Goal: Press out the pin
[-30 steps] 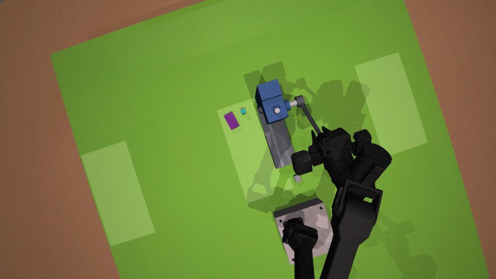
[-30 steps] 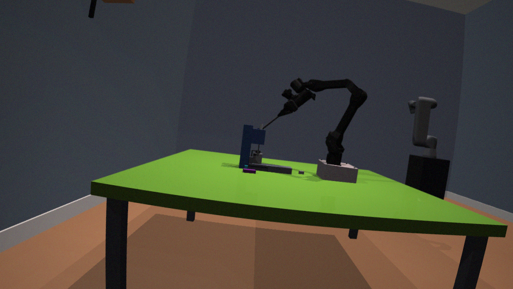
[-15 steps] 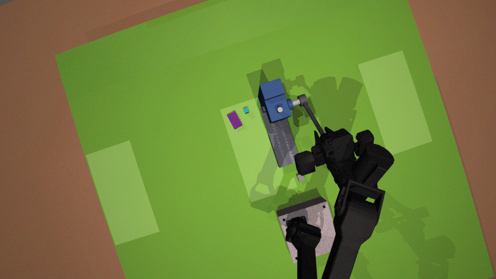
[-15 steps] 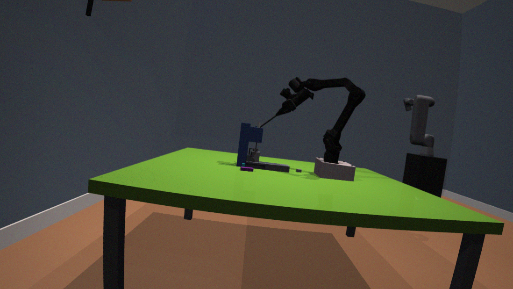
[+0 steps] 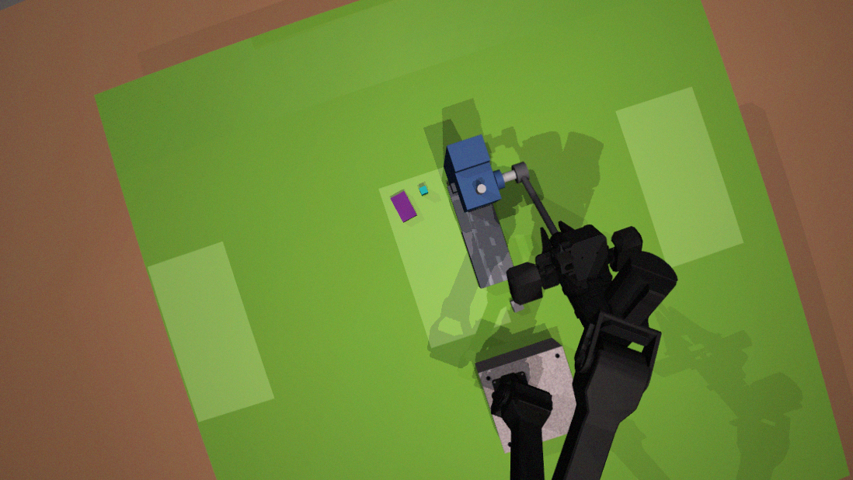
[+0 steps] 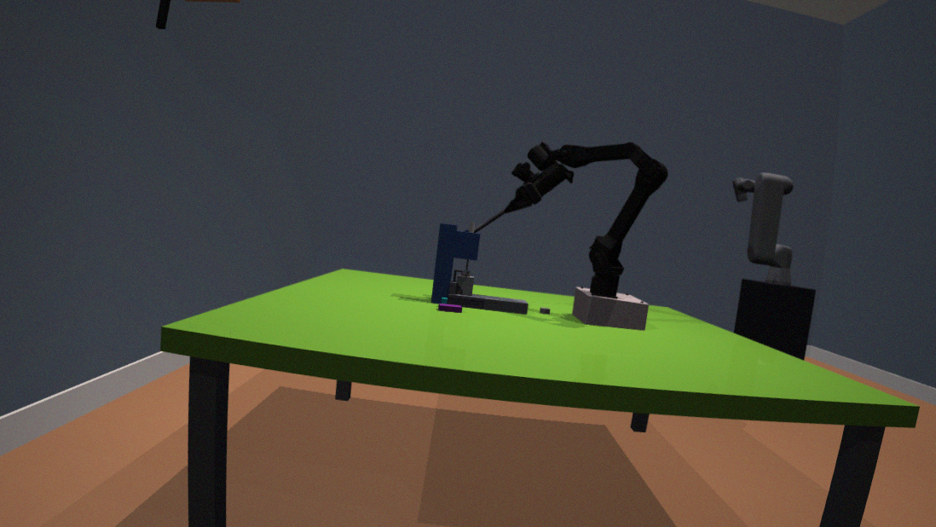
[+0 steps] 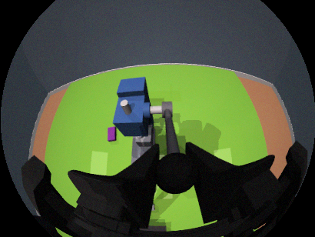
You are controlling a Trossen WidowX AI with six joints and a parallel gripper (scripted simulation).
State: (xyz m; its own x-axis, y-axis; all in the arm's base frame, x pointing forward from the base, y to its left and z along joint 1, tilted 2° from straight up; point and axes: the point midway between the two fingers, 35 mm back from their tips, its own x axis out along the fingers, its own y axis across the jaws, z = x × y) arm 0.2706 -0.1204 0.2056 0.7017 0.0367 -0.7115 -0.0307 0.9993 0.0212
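Right now my gripper tip is 13 cm above the punch rod, 9 cm short of it and 8 cm to the right of it. Round my gripper tip: small dark thing 26 cm below, 14 cm behind, 5 cm to the left; then small teal cube 26 cm below, 16 cm to the left, 13 cm ahead; then lever 4 cm ahead, 3 cm below, 1 cm to the left.
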